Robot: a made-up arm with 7 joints.
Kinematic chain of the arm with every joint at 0, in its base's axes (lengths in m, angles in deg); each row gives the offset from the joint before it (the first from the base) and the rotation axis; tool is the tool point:
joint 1: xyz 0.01 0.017 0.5 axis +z
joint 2: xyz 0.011 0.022 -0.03 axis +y
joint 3: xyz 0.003 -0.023 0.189 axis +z
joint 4: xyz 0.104 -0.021 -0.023 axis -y
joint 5: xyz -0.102 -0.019 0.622 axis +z
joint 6: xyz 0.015 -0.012 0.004 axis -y
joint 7: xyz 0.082 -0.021 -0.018 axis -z
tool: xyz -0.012 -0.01 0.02
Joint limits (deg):
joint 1: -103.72..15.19
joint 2: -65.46..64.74
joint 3: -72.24..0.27
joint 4: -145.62..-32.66
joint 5: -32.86..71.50
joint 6: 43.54..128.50
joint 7: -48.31..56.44
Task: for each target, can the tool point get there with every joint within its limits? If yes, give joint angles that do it. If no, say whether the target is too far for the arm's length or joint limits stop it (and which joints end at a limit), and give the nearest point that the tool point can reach.
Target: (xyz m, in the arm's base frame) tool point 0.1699 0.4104 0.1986
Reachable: no: joint limits stop it (at a limit: joint 1, joint 3, joint 4, joint 5, joint 6, joint 7) | nearest point 0.4344 0.1477 -0.0067 | short by 0.426 m
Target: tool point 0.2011 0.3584 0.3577
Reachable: no: joint limits stop it (at a limit: joint 1, joint 3, joint 4, joint 5, joint 6) | nearest point 0.5862 0.1845 0.2184 | short by 0.445 m
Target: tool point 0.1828 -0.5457 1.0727
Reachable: yes | joints -12.54 -47.47 -33.15 -96.18 -11.84 100.33 -3.99
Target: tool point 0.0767 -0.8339 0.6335
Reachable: yes | joints -65.58 12.26 -16.18 -82.42 38.17 96.92 -16.69
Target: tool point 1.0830 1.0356 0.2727
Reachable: no: too far | nearest point 0.8579 0.2626 0.3368 | short by 0.808 m
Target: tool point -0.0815 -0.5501 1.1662
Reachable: yes | joints -81.24 -9.13 -8.55 -57.21 14.60 82.46 -19.98
